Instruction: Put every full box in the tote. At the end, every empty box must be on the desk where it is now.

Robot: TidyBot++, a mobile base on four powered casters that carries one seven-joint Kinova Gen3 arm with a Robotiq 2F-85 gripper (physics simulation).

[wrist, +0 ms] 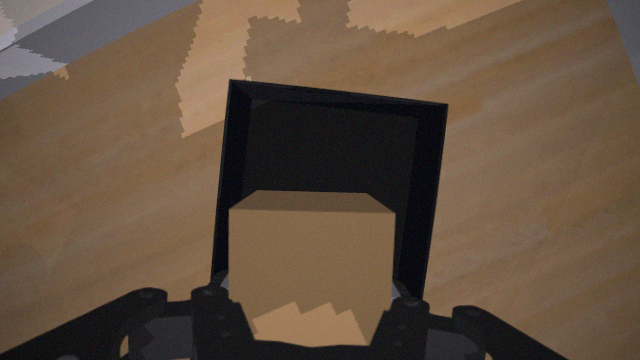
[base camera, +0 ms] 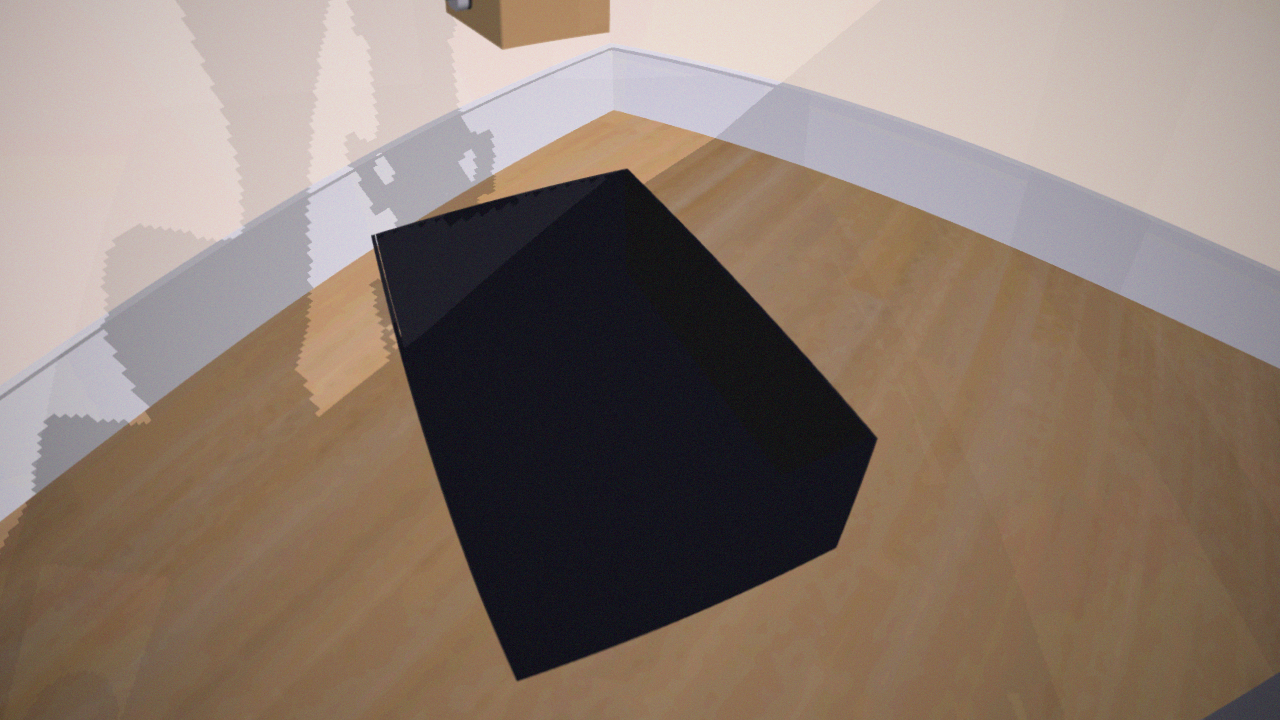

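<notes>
A tan box (base camera: 554, 19) (wrist: 311, 255) is held between the fingers of my gripper (wrist: 309, 285). In the base camera view the box hangs at the top edge, above and behind the tote, with a bit of one finger at its left side. The black tote (base camera: 581, 447) (wrist: 432, 175) stands on the floor. In the wrist view the box is over the near part of the tote's opening and hides that part. The far part of the tote's inside shows dark and bare. Whether the box is full does not show. The desk does not show in either view.
The wooden floor (base camera: 1029, 447) (wrist: 540, 200) surrounds the tote. Pale walls with a white baseboard (base camera: 895, 143) meet in a corner behind it. Shadows fall across the left wall and floor. A grey edge (base camera: 1257, 702) shows at the bottom right of the base camera view.
</notes>
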